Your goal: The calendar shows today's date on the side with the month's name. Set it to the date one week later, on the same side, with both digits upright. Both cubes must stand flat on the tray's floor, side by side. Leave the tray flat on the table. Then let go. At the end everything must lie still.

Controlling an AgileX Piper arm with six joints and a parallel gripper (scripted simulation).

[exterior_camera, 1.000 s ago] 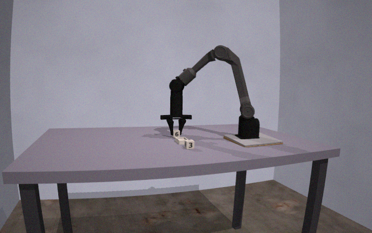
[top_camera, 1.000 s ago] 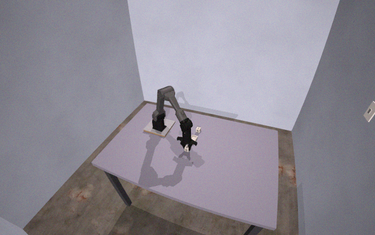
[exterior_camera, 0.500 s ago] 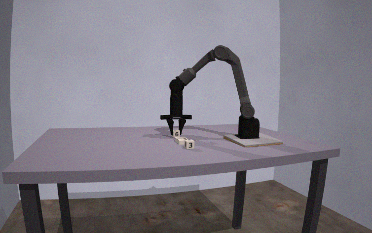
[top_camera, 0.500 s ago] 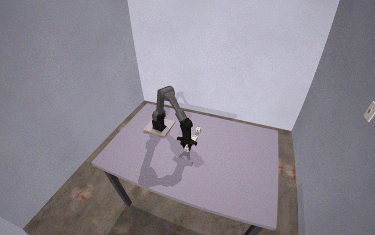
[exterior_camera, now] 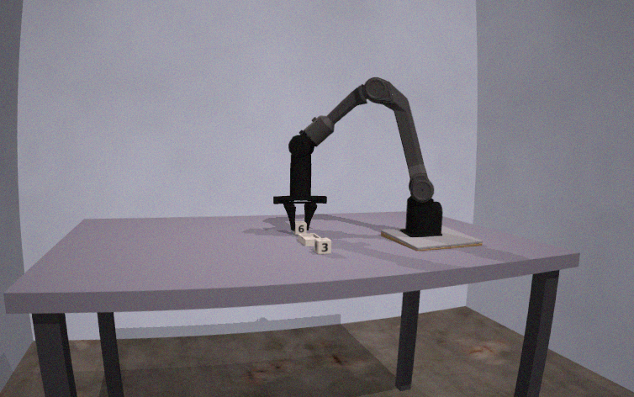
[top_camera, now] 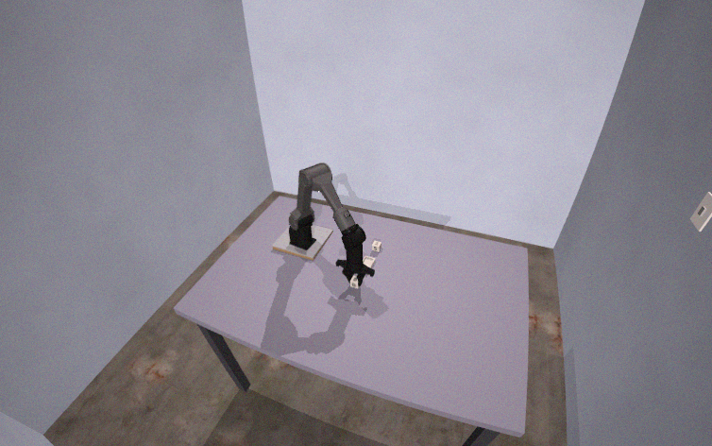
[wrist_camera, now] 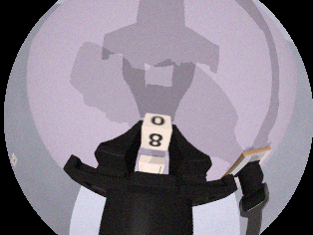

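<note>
My hand is right at the cream cube. Round my hand: tray 110 mm to the left, 10 mm below, 10 mm behind.
</note>
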